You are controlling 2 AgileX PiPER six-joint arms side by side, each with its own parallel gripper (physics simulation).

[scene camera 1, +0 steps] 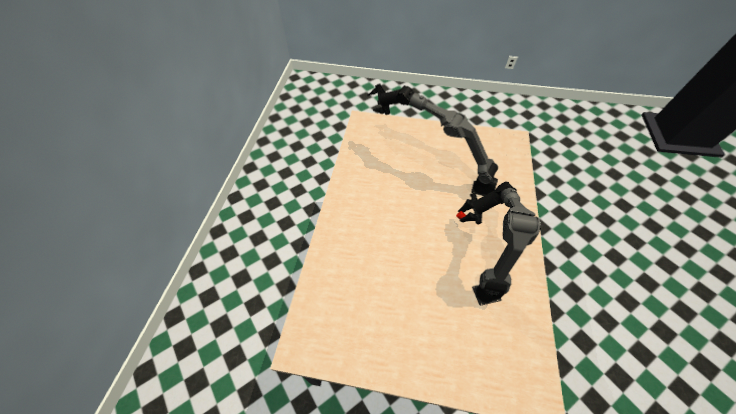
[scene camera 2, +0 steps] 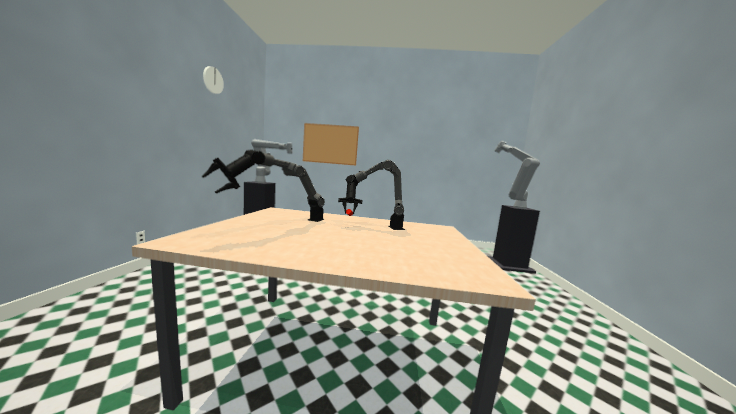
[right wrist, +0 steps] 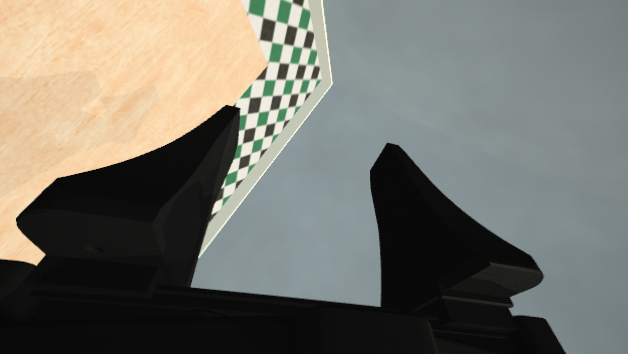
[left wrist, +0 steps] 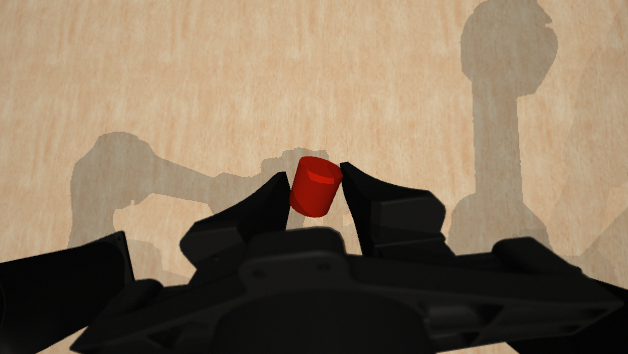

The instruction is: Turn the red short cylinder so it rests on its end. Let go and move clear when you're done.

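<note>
The red short cylinder (scene camera 1: 461, 215) (scene camera 2: 349, 212) (left wrist: 315, 187) is held above the table between the fingertips of my left gripper (scene camera 1: 462, 213) (scene camera 2: 349, 211) (left wrist: 314, 178). That gripper is shut on it and points down in scene camera 2. In the left wrist view one flat end of the cylinder faces up the picture and its axis leans a little to the right. My right gripper (scene camera 1: 375, 100) (scene camera 2: 209, 183) (right wrist: 312, 142) is open and empty, raised near the table's upper left corner in scene camera 1, far from the cylinder.
The wooden table (scene camera 1: 360, 288) (scene camera 2: 329, 252) carries both arm bases. The right arm's base (scene camera 1: 484, 185) (scene camera 2: 316, 212) stands close to the left gripper in scene camera 1. The left arm's base (scene camera 1: 488, 294) (scene camera 2: 396, 221) is lower in that view. Arm shadows lie on the table top.
</note>
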